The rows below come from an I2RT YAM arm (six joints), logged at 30 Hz.
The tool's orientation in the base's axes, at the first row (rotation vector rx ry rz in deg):
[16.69 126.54 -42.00]
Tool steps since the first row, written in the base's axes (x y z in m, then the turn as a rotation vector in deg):
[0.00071 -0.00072 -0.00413 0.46 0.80 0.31]
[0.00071 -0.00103 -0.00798 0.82 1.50 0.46]
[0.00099 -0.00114 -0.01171 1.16 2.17 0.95]
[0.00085 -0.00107 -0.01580 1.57 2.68 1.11]
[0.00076 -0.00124 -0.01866 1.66 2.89 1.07]
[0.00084 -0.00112 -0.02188 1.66 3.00 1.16]
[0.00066 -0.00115 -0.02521 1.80 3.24 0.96]
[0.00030 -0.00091 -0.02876 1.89 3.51 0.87]
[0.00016 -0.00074 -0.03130 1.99 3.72 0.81]
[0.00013 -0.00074 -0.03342 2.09 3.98 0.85]
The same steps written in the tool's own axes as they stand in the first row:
[0.00259 0.00142 0.00306 -0.56 0.71 -0.36]
[0.00545 0.00275 0.00529 -0.93 1.37 -0.63]
[0.00802 0.00431 0.00752 -1.54 1.85 -1.08]
[0.01113 0.00599 0.00957 -1.94 2.37 -1.22]
[0.01331 0.00700 0.01114 -1.98 2.60 -1.26]
[0.01564 0.00845 0.01284 -2.05 2.65 -1.38]
[0.01822 0.00972 0.01452 -2.00 2.98 -1.33]
[0.02108 0.01122 0.01605 -2.00 3.28 -1.38]
[0.02305 0.01235 0.01722 -2.03 3.51 -1.41]
[0.02463 0.01321 0.01834 -2.13 3.75 -1.53]

